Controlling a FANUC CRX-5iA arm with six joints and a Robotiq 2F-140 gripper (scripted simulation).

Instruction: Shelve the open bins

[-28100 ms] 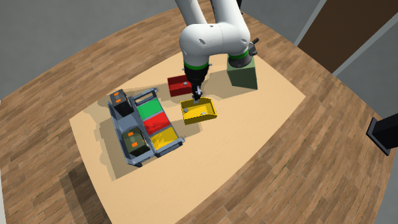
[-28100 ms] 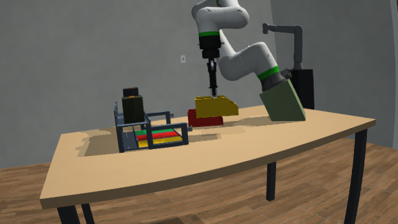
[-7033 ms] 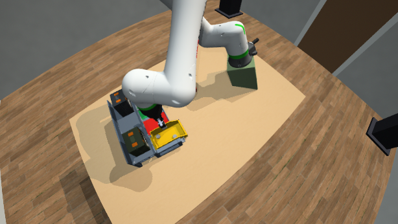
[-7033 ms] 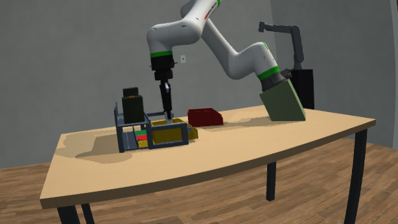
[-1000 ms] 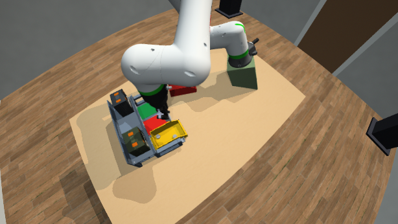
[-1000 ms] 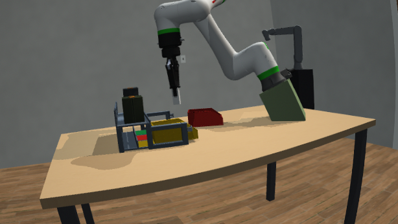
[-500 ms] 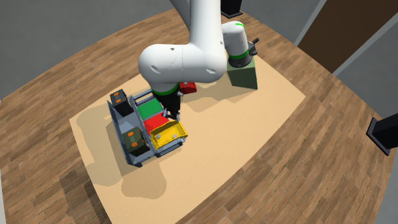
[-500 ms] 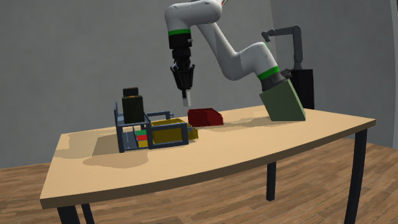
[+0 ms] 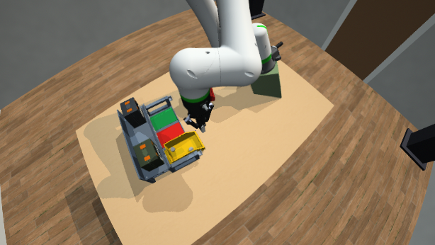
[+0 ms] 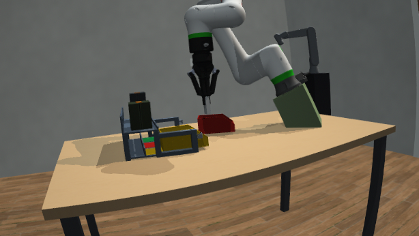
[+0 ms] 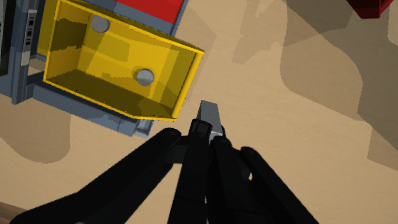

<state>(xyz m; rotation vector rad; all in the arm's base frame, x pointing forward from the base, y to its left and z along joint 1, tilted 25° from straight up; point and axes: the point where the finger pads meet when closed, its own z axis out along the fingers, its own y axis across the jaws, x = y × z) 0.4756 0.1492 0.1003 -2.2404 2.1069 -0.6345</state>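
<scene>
Now: the yellow bin 11 cm below my hand, 10 cm ahead of it and 1 cm to the right of it. Round my hand: red bin: 24 cm to the right, 14 cm behind, 12 cm below.
</scene>
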